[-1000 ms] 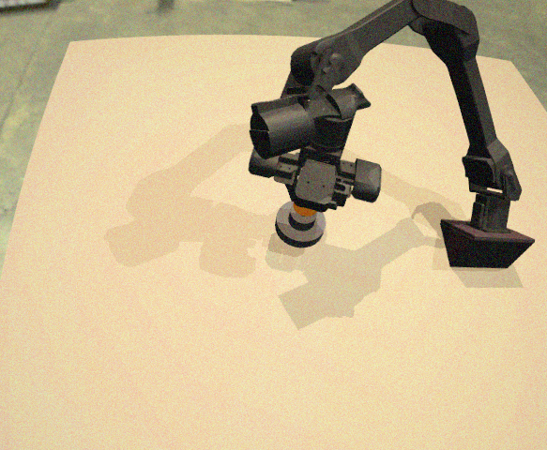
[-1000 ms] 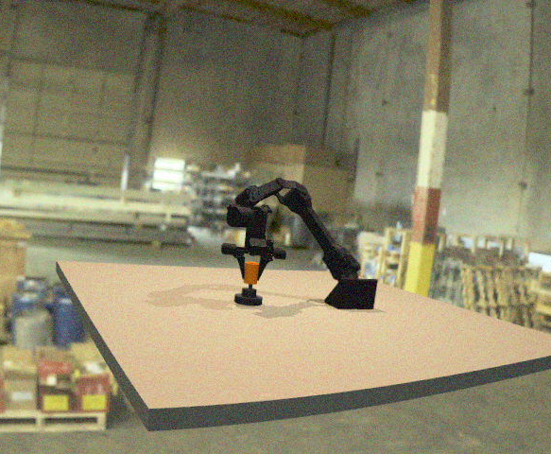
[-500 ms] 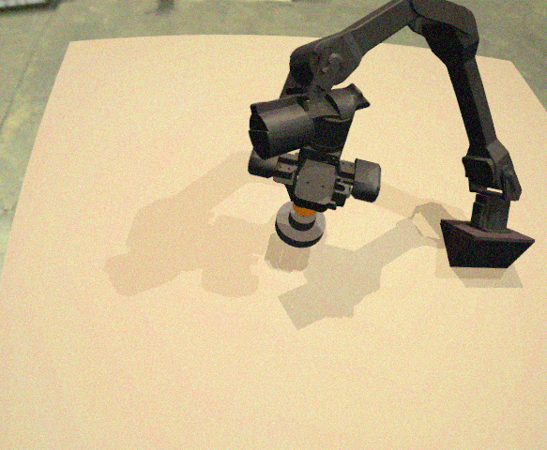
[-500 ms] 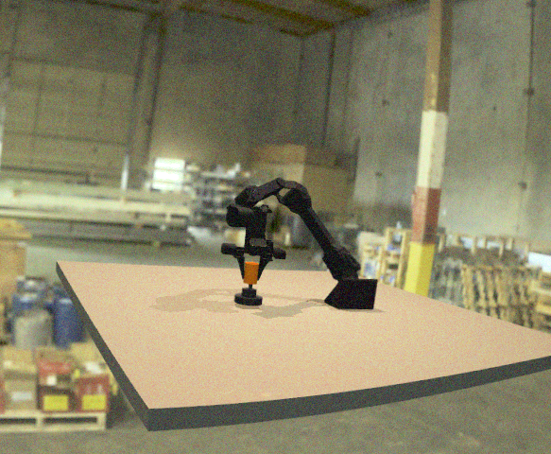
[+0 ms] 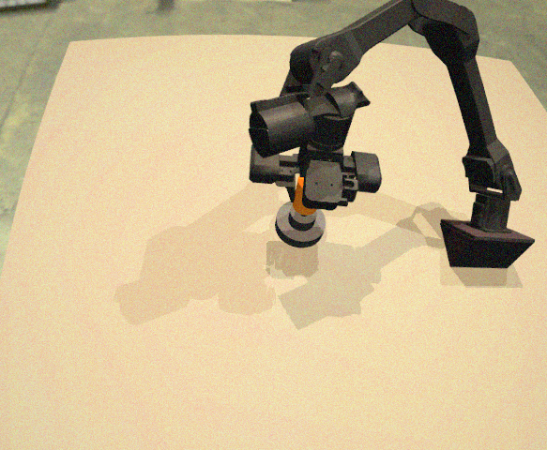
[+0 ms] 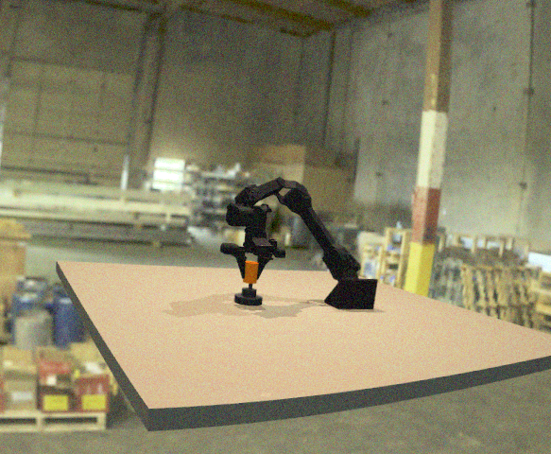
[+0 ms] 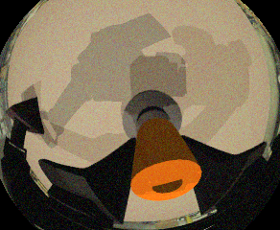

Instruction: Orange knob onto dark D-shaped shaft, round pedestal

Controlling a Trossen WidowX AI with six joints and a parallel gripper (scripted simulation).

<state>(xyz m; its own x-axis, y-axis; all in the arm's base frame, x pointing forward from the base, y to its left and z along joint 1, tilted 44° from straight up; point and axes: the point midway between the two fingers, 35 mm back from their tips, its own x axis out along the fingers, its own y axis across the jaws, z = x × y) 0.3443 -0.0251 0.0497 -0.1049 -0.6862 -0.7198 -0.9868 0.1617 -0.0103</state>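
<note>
Now: the orange knob 20 mm above my gripper tip. Round my gripper tip: pedestal (40 mm below).
</note>
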